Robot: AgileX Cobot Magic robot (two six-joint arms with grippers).
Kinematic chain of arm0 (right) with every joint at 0, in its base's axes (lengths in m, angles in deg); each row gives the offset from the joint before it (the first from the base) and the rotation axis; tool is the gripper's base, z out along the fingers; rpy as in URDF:
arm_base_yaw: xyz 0 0 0.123 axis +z
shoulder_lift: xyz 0 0 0 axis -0.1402 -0.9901 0
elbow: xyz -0.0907 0.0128 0.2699 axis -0.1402 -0.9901 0
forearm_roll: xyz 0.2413 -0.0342 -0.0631 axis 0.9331 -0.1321 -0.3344
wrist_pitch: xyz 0 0 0 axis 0.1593 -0.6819 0.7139
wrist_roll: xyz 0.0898 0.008 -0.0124 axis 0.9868 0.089 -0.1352
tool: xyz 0 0 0 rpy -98.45 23.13 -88.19
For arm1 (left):
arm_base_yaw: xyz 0 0 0.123 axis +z
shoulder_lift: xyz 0 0 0 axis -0.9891 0.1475 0
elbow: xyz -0.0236 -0.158 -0.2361 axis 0.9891 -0.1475 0
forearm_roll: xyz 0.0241 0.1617 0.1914 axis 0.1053 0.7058 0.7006
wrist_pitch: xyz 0 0 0 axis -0.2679 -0.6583 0.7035
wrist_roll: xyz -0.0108 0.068 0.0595 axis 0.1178 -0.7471 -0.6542
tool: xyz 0 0 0 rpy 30.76 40.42 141.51
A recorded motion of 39 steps. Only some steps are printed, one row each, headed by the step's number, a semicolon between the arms.
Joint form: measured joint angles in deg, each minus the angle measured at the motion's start. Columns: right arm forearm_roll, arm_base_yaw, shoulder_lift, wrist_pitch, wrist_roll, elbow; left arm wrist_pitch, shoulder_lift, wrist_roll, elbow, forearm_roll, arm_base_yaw.
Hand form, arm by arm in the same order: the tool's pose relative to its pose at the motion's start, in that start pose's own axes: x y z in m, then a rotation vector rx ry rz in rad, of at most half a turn. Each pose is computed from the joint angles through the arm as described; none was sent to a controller.
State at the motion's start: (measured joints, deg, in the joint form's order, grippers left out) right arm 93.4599 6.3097 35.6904 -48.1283 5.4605 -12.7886; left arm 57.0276 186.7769 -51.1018 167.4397 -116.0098 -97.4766
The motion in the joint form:
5: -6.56 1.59 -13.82 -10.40 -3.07 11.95; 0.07 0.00 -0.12 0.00 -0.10 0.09
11: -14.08 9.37 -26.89 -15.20 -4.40 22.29; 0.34 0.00 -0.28 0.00 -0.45 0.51
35: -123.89 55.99 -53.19 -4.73 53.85 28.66; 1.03 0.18 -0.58 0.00 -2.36 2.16
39: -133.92 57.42 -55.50 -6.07 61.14 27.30; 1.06 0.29 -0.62 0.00 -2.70 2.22
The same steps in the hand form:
5: -0.0336 0.0137 0.0264 0.0001 0.2341 -0.1450; 0.0000 0.0005 -0.0003 0.0007 0.0002 0.0006
11: -0.0529 0.0315 0.0658 -0.0445 0.4340 -0.3180; 0.0001 0.0028 -0.0020 0.0019 0.0008 -0.0026
35: 0.0180 0.1437 0.1660 0.0591 0.1035 -1.5055; 0.0001 0.0123 -0.0072 0.0138 -0.0034 -0.0258
39: 0.0301 0.1465 0.1730 0.0681 0.0452 -1.5691; 0.0003 0.0128 -0.0066 0.0186 -0.0032 -0.0286

